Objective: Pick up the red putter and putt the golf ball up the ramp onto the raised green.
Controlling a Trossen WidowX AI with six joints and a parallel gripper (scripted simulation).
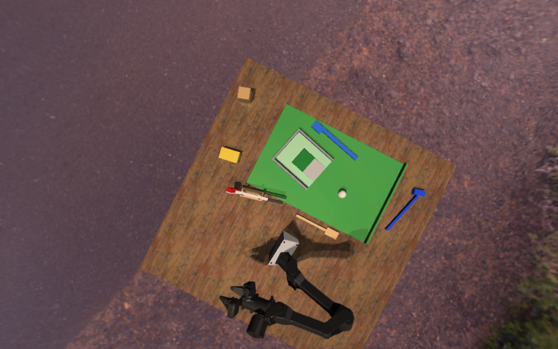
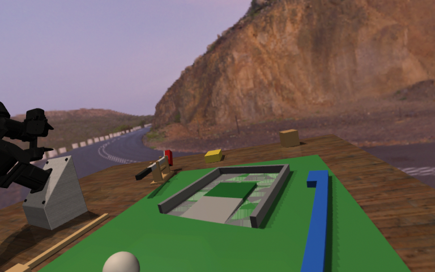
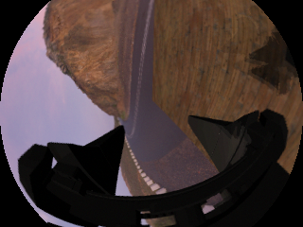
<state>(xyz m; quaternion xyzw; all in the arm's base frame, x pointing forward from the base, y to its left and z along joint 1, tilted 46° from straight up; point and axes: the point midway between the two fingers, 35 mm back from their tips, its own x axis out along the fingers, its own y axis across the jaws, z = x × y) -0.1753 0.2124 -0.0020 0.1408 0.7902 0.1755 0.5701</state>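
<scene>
Now: gripper tip 410 mm short of the red putter, 170 mm above it and 80 mm to the right of it. Round my gripper tip: yellow block: 540 mm ahead, 290 mm to the left, 210 mm below; then wooden stand: 410 mm ahead, 190 mm below, 100 mm to the left; then white golf ball: 620 mm ahead, 340 mm to the right, 200 mm below.
</scene>
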